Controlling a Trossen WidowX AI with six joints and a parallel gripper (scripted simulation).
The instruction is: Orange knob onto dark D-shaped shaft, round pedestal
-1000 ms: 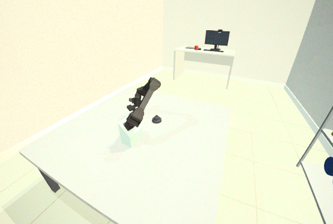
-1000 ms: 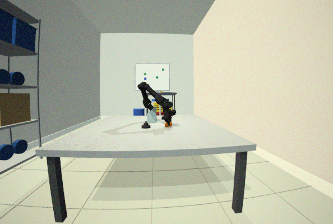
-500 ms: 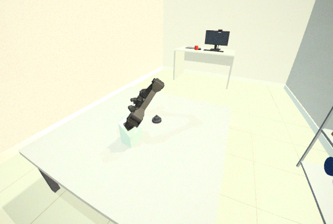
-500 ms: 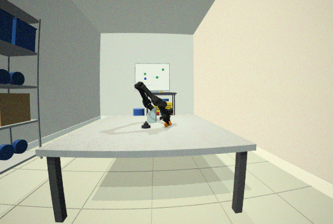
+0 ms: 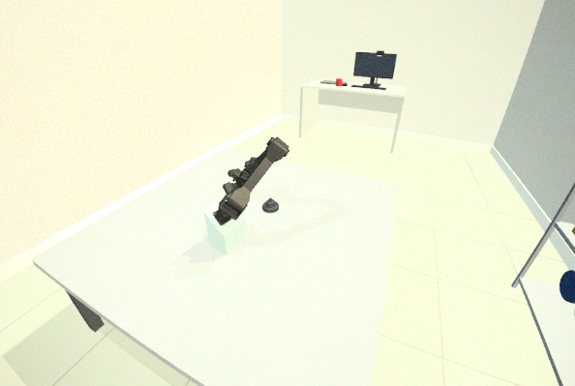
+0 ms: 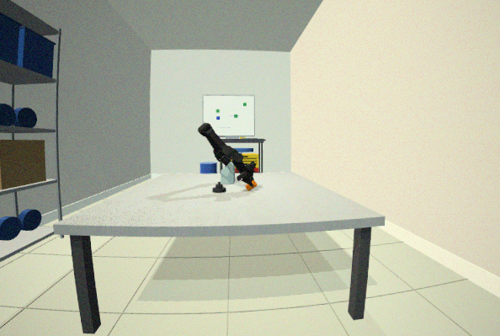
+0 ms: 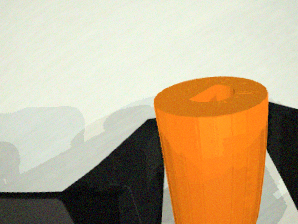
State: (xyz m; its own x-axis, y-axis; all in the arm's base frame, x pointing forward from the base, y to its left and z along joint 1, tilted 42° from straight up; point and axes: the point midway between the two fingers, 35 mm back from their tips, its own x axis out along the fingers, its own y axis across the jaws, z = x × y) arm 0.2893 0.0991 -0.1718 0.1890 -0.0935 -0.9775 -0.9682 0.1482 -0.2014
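Right now the pedestal is 2 cm ahead of my gripper tip and 21 cm to the right of it. The rest, counted from my gripper tip: orange knob 2 cm to the right.
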